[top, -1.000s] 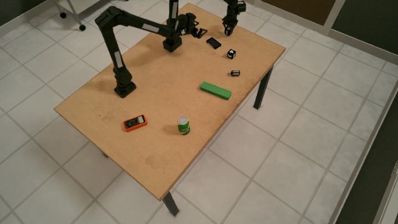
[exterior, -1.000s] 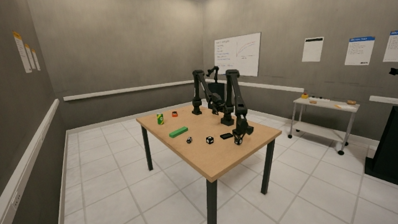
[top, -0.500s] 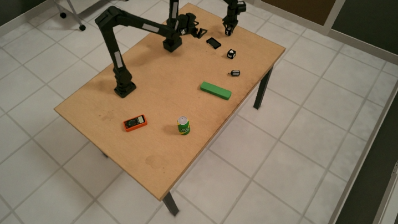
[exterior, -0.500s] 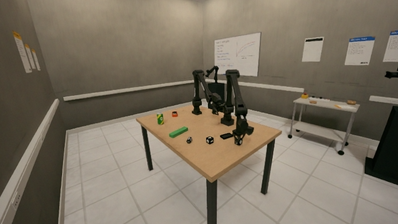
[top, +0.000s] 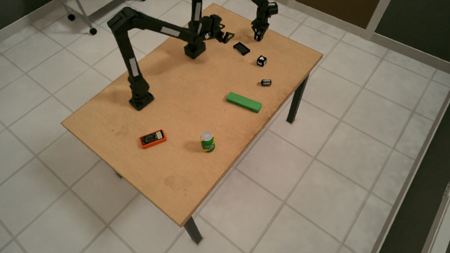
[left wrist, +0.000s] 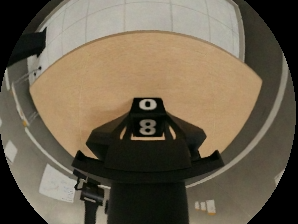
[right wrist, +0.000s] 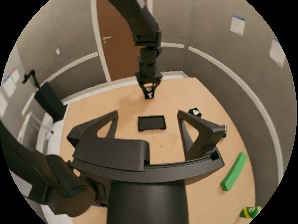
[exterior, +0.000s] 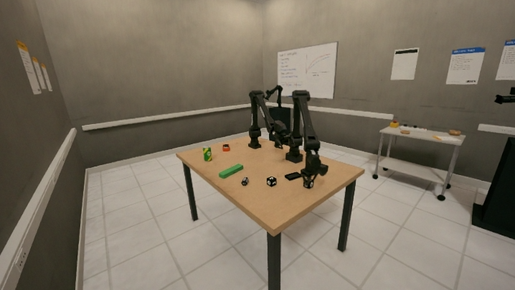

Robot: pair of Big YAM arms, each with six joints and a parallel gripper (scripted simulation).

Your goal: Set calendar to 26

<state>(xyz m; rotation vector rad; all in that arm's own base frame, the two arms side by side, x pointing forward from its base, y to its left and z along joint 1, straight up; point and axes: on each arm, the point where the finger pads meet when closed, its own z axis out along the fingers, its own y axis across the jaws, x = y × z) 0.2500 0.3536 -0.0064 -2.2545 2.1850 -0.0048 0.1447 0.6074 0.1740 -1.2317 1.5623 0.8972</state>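
My left gripper is now 13 cm short of the black calendar cube, 18 cm to the left of it and 1 cm above it.
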